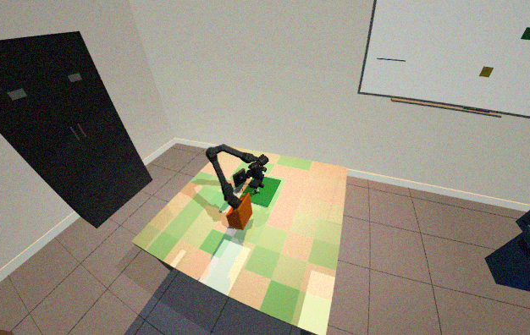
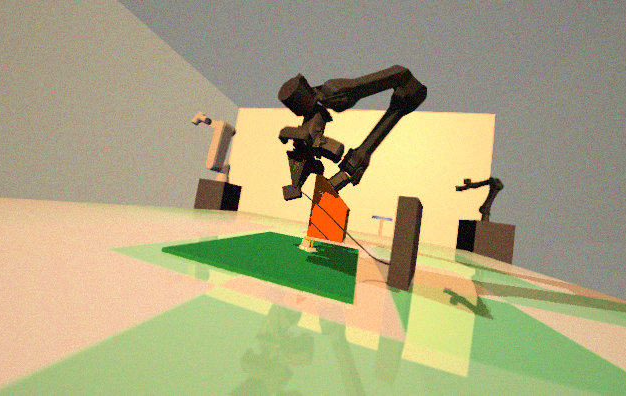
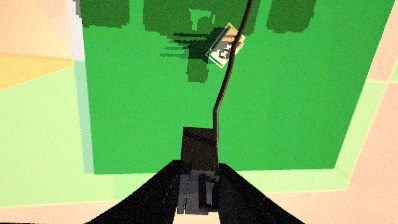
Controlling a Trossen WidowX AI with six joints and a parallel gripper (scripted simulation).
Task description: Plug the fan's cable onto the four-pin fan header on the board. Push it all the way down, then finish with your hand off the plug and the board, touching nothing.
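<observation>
The fan plug is 1 cm to the right of my gripper tip and 1 cm below it. The rest, counted from my gripper tip: dark fan (21 cm to the left, 8 cm ahead, 6 cm below); then four-pin fan header (12 cm below, 6 cm to the left, 4 cm ahead); then board (14 cm below, 7 cm ahead, 3 cm to the left).
</observation>
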